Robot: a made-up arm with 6 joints. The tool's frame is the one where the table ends. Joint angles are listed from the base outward.
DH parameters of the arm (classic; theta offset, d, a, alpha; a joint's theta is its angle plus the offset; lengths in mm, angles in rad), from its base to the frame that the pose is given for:
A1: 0 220 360 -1.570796
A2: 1.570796 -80 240 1.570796
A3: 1.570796 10 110 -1.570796
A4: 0 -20 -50 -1.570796
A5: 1.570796 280 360 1.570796
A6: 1.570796 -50 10 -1.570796
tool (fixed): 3.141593 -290 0 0
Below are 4 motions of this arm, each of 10 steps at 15 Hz.
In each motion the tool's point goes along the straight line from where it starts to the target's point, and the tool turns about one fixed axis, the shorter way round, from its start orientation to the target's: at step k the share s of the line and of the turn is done. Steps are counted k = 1, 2, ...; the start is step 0. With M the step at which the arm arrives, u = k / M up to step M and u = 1 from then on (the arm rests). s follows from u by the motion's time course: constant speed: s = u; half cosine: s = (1 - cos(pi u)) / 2; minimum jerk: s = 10 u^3 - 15 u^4 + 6 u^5.
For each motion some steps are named. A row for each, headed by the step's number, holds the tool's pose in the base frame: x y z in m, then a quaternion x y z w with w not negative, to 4 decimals.
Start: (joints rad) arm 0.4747 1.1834 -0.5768 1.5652 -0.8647 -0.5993
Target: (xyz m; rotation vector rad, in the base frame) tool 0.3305 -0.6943 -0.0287 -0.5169 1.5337 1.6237
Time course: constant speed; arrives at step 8
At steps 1, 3, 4, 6, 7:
1: -0.0926 -0.4865 0.2857 0.2483 0.7395 0.4172 0.4662
3: 0.0283 -0.5458 0.1958 0.1203 0.7228 0.4978 0.4639
4: 0.0887 -0.5755 0.1509 0.0550 0.7082 0.5339 0.4587
6: 0.2096 -0.6349 0.0611 -0.0761 0.6666 0.5965 0.4404
7: 0.2701 -0.6646 0.0162 -0.1412 0.6400 0.6228 0.4274

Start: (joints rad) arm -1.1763 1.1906 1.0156 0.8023 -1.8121 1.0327
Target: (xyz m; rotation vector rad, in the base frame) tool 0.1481 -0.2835 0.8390 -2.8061 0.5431 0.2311
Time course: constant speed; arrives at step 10
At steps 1, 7, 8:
1: -0.0929 -0.0126 0.7920 0.9043 -0.3417 0.2444 0.0759
7: 0.0678 -0.1932 0.8233 -0.9670 0.2442 -0.0296 0.0666
8: 0.0945 -0.2233 0.8286 -0.9700 0.2259 0.0069 0.0902

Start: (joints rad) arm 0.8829 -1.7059 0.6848 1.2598 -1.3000 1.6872
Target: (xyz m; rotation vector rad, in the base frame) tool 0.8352 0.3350 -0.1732 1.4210 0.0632 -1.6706
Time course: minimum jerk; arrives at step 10
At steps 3, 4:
3: 0.8302 0.5579 -0.1046 -0.6592 -0.1041 0.7434 0.0438
4: 0.8312 0.5168 -0.1172 0.6572 0.0912 -0.7464 0.0517

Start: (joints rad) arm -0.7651 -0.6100 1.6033 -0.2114 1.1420 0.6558
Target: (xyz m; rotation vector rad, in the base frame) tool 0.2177 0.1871 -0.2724 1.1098 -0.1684 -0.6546
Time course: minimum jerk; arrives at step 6
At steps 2, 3, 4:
2: 0.2664 -0.0089 -0.5390 0.2924 0.0178 -0.2652 0.9186
3: 0.2485 0.0631 -0.4411 0.3783 -0.0177 -0.2823 0.8814
4: 0.2306 0.1350 -0.3432 0.4603 -0.0531 -0.2964 0.8351

